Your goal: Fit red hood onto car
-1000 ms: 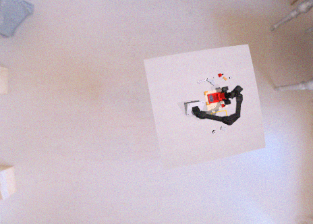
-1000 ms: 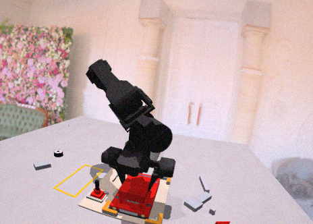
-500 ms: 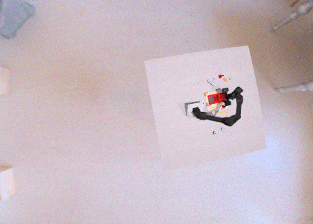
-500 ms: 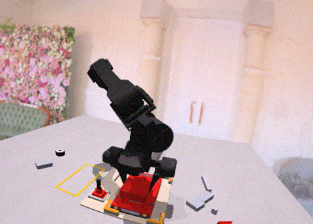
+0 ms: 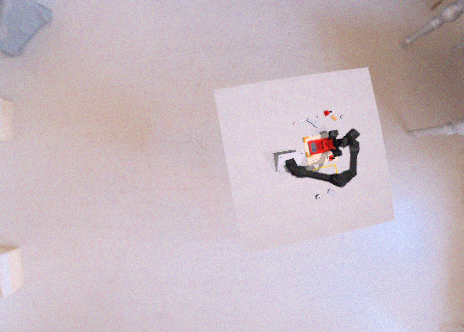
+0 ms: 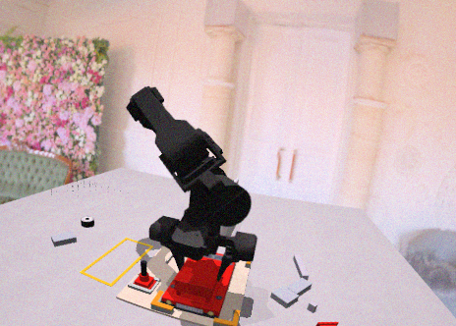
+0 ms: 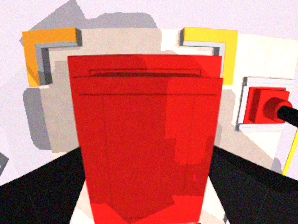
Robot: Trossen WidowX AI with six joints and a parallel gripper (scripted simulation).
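Now: the red hood right at my gripper tip. Round my gripper tip: grey engine block: 1 cm to the left, 3 cm below.
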